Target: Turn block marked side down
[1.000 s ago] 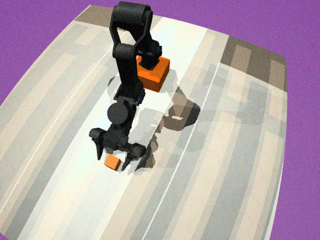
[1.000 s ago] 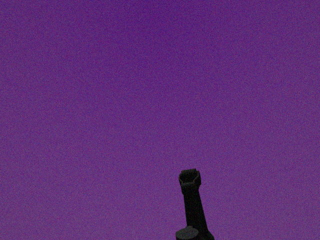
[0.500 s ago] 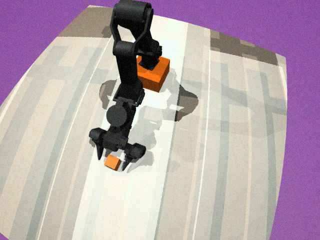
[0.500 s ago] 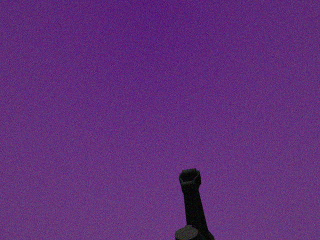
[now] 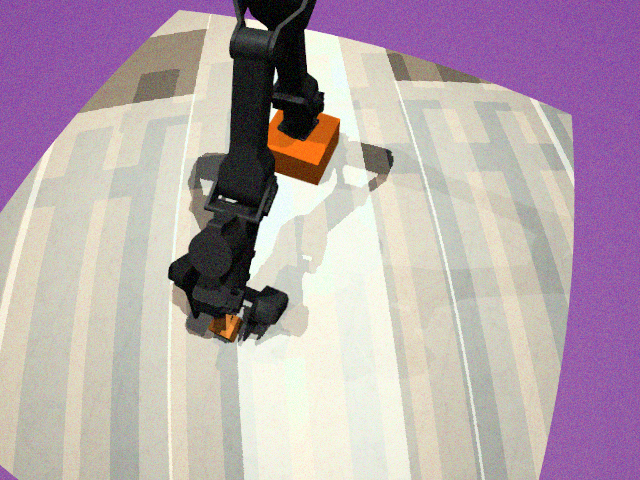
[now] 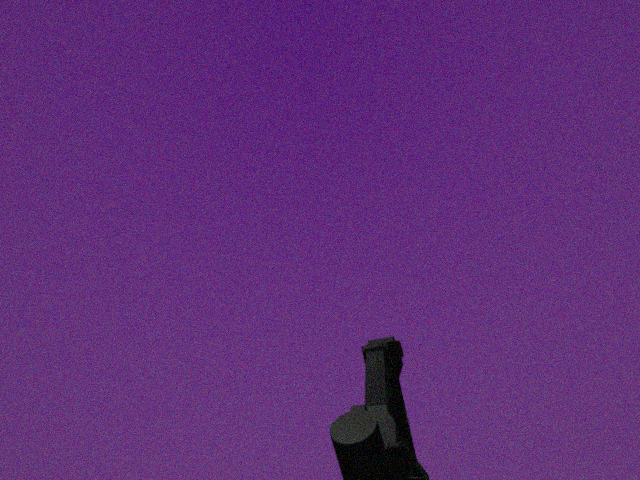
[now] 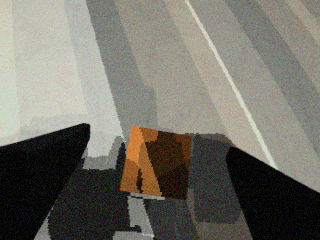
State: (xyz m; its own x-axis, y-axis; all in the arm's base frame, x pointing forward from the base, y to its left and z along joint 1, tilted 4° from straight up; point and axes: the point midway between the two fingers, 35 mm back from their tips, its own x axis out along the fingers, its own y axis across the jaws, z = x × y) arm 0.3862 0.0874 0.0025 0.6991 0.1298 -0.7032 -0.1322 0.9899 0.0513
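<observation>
Right now the block is 20 mm below my gripper tip and 20 mm behind it.
</observation>
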